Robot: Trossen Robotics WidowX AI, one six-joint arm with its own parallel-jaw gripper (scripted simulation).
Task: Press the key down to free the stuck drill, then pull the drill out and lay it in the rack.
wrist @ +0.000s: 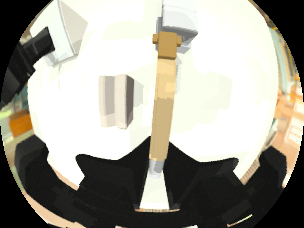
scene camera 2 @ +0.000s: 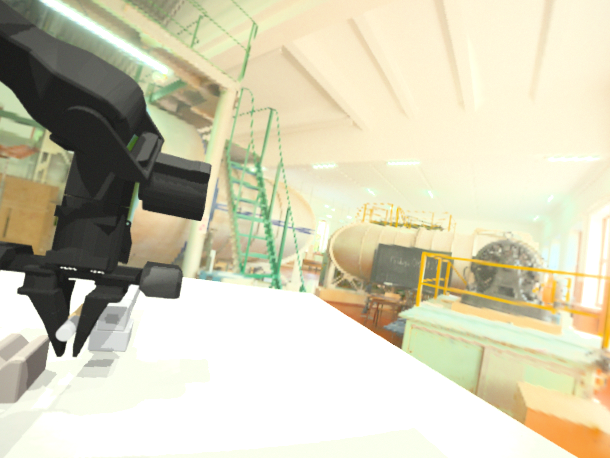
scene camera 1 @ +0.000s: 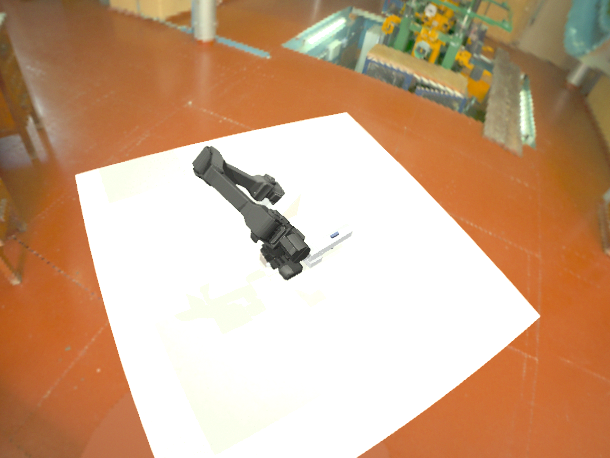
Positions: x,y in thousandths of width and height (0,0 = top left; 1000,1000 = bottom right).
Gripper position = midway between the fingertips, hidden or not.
Observation:
My gripper (scene camera 2: 112,776) carries a drill (wrist: 535,515). Further things: a grey slotted rack (wrist: 383,410).
My gripper shows as well in the wrist view (wrist: 515,612) and in scene camera 1 (scene camera 1: 448,584).

